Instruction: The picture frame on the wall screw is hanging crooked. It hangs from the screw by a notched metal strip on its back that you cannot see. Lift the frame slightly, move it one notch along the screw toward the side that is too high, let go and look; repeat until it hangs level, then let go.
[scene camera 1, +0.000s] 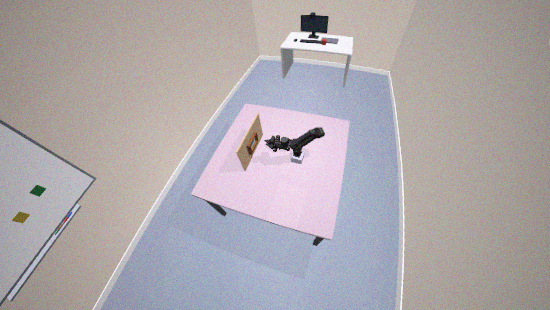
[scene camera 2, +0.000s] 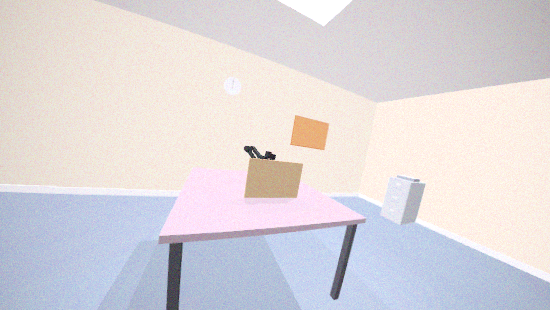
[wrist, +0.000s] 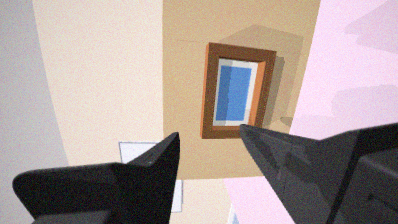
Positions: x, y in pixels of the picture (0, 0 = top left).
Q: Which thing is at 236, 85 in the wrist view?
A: A picture frame.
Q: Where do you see a tan wall board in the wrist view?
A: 184, 37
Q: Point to the gripper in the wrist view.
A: At 209, 133
